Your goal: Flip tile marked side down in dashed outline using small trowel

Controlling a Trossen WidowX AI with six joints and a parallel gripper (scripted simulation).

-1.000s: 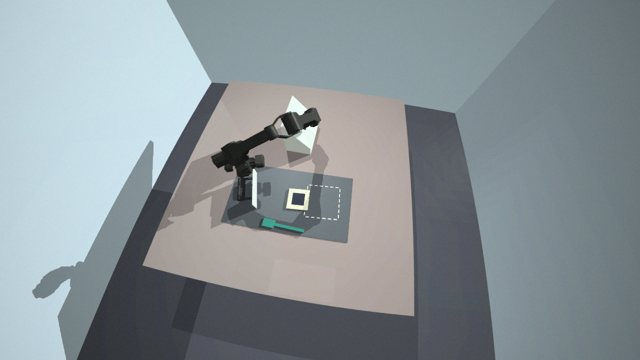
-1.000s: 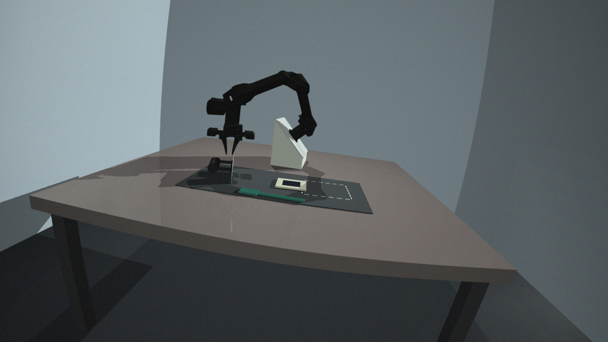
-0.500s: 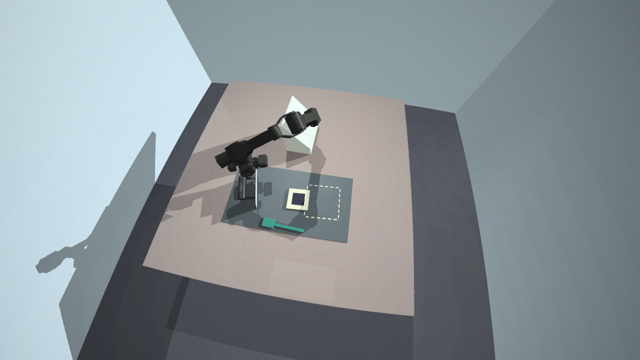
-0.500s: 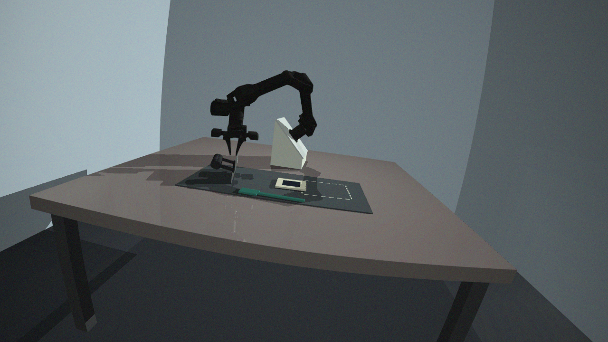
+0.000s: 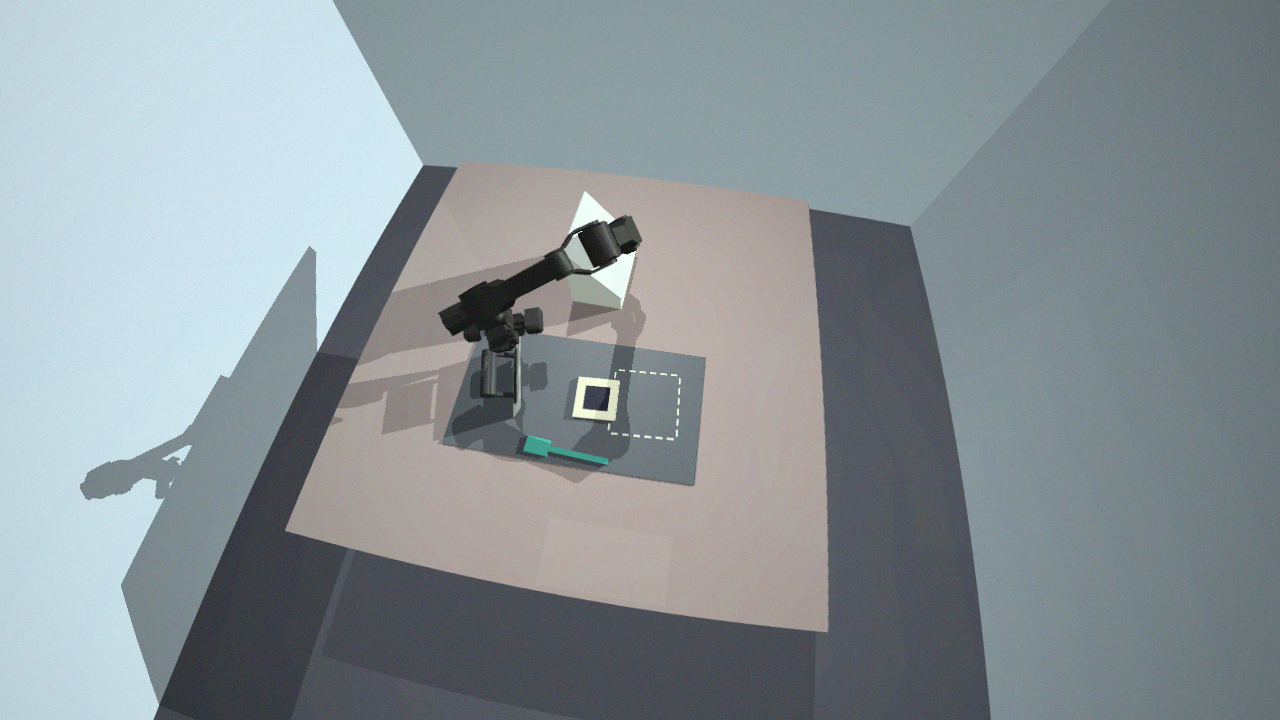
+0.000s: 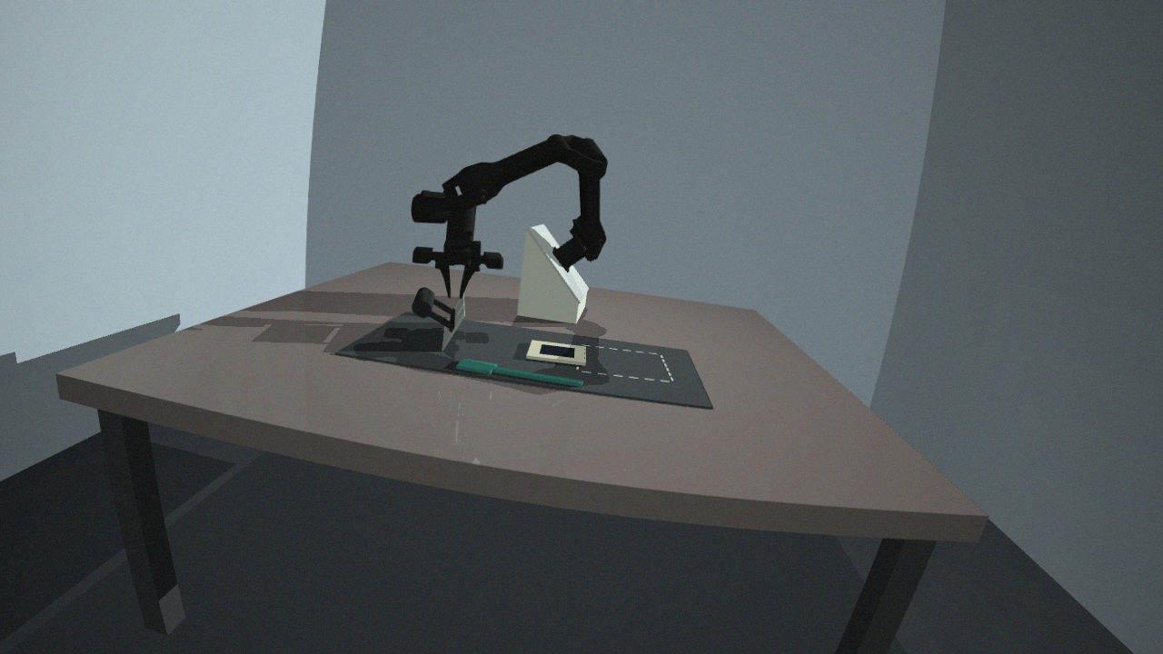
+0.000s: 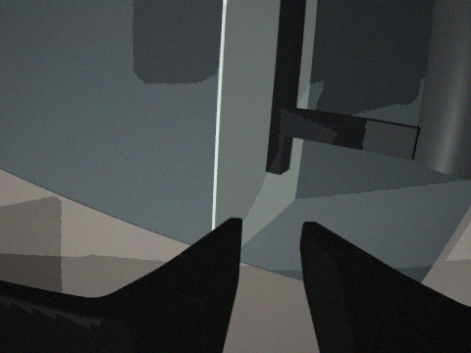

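The grey float is 120 mm ahead of my gripper tip, 10 mm to the right of it and 10 mm below it. The rest, counted from my gripper tip: cream tile: 130 mm ahead, 230 mm to the left, 60 mm below; then teal trowel: 270 mm ahead, 150 mm to the left, 60 mm below; then mat: 130 mm ahead, 180 mm to the left, 80 mm below.
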